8 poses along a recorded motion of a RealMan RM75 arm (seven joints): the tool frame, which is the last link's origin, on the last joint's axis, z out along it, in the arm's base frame.
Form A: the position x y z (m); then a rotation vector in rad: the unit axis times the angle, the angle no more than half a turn.
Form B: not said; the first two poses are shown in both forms.
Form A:
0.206 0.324 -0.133 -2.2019 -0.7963 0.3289
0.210 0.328 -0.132 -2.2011 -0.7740 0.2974
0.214 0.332 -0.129 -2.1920 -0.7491 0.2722
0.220 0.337 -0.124 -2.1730 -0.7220 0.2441
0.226 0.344 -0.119 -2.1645 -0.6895 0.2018
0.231 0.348 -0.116 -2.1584 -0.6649 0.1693
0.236 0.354 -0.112 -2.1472 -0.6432 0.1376
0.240 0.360 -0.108 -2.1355 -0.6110 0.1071
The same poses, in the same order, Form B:
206 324 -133 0.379 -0.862 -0.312 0.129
210 328 -132 0.385 -0.864 -0.304 0.117
214 332 -129 0.394 -0.864 -0.295 0.107
220 337 -124 0.407 -0.862 -0.286 0.097
226 344 -119 0.417 -0.862 -0.275 0.080
231 348 -116 0.424 -0.863 -0.266 0.068
236 354 -112 0.433 -0.862 -0.258 0.055
240 360 -108 0.443 -0.861 -0.246 0.043

